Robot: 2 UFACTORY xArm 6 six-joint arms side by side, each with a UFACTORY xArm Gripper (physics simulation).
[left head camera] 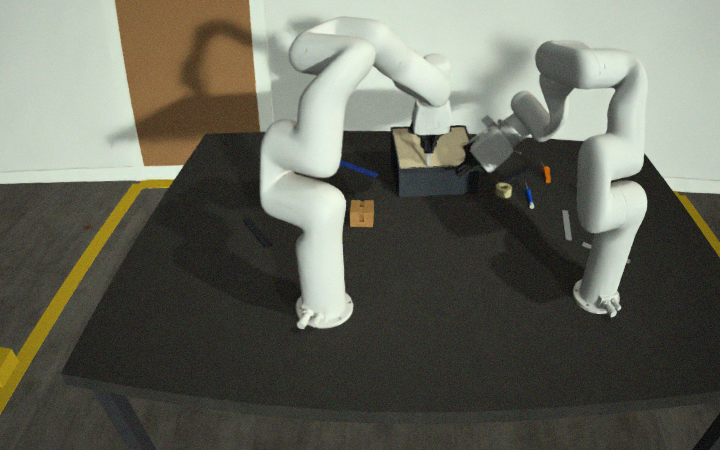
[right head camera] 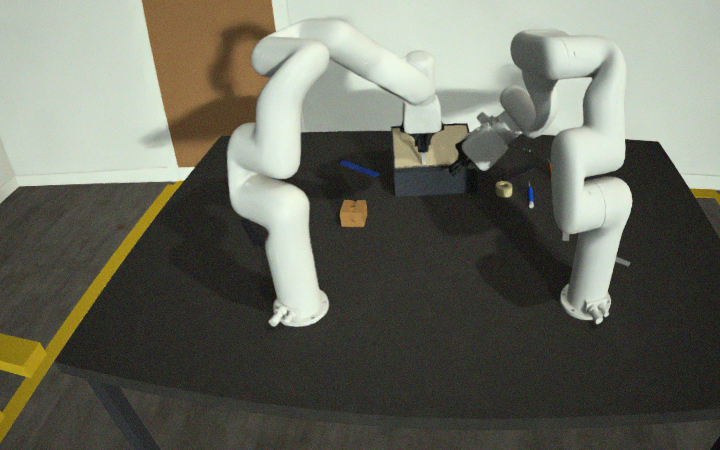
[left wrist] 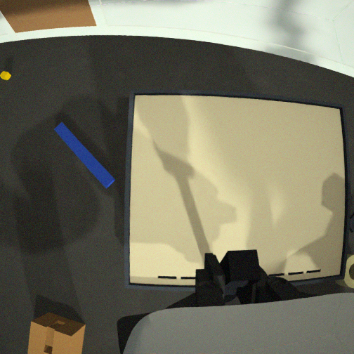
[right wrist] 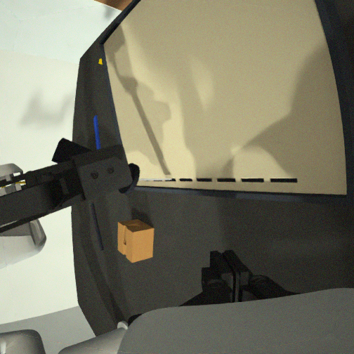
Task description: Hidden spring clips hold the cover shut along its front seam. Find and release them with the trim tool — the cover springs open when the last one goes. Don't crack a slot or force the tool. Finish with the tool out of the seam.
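Places are measured from the left arm's base along level axes (x left, y back, z up), in millimetres.
Pixels of known places: left gripper, fingertip midpoint: [left head camera: 428, 148] [right head camera: 422, 146]; right gripper, fingertip midpoint: [left head camera: 456, 174] [right head camera: 450, 172]; left arm's base, link origin: [left head camera: 324, 308] [right head camera: 301, 307]; right arm's base, link origin: [left head camera: 595, 296] [right head camera: 585, 301].
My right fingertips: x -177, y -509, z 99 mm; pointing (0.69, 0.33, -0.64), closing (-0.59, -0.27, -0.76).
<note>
Ahead of a thing's pixels: the offset from my right fingertips to its top centre.
The tan cover @(dz +32, dx +96, dy -124 mm) [left head camera: 448, 149] [right head camera: 443, 152] [left wrist: 280, 150] [right wrist: 250, 100] lies flat and shut on the dark blue box [left head camera: 432, 182] [right head camera: 430, 182]. A row of dark slots [left wrist: 312, 271] [right wrist: 252, 180] runs along its front seam. My left gripper [left head camera: 429, 145] [right head camera: 423, 143] is shut on the trim tool, upright over the front seam. The tool's pale blade @(dz +33, dx +90, dy -32 mm) [left head camera: 428, 158] [right head camera: 423, 157] [right wrist: 160, 179] reaches down to the slot row; whether its tip is inside a slot is unclear. My right gripper [left head camera: 463, 168] [right head camera: 455, 165] [right wrist: 219, 269] is shut and empty beside the box's front right corner.
A blue bar @(dz -93, dx +334, dy -101 mm) [left head camera: 358, 169] [right head camera: 359, 168] [left wrist: 84, 155] and a small orange-brown block @(dz -54, dx +219, dy +159 mm) [left head camera: 362, 213] [right head camera: 353, 213] [right wrist: 140, 242] lie left of the box. A tape roll @(dz -74, dx -128, dy -109 mm) [left head camera: 503, 189] [right head camera: 503, 188], a blue-handled tool @(dz -82, dx -206, dy -124 mm) [left head camera: 528, 197] [right head camera: 530, 196] and an orange-handled tool @(dz -72, dx -253, dy -280 mm) [left head camera: 546, 174] lie right.
</note>
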